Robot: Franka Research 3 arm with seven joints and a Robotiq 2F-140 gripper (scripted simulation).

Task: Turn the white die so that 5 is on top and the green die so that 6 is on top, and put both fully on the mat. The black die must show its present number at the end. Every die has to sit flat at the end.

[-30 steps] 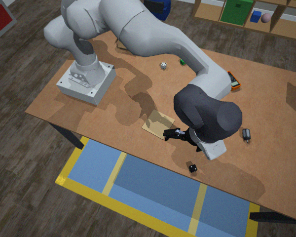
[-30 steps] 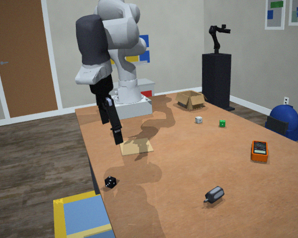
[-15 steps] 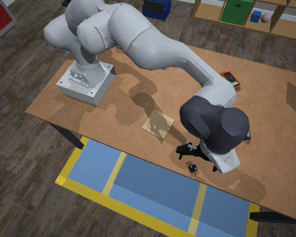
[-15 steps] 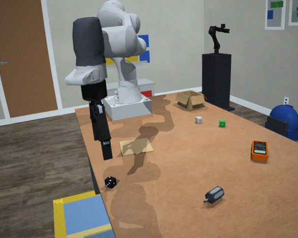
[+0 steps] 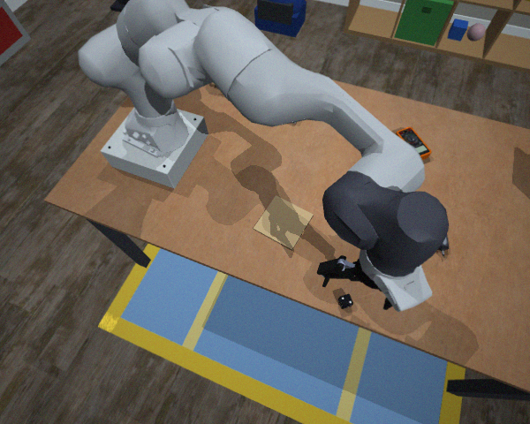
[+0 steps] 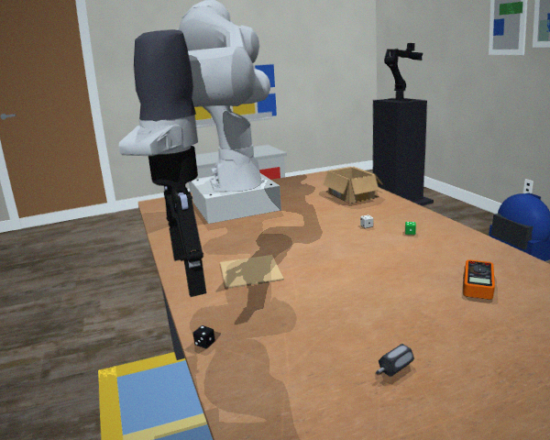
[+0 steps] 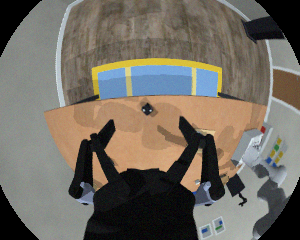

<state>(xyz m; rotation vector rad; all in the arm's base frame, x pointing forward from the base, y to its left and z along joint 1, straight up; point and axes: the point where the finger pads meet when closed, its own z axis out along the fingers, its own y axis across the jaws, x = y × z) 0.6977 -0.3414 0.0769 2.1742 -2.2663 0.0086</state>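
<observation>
Now: the black die 1 cm to the left of my hand and 14 cm below it. Round my hand: orange multimeter (10 cm ahead, 62 cm to the left, 14 cm below); then grey cylinder-like part (23 cm ahead, 27 cm to the left, 14 cm below); then tan mat (24 cm behind, 20 cm to the left, 16 cm below).
</observation>
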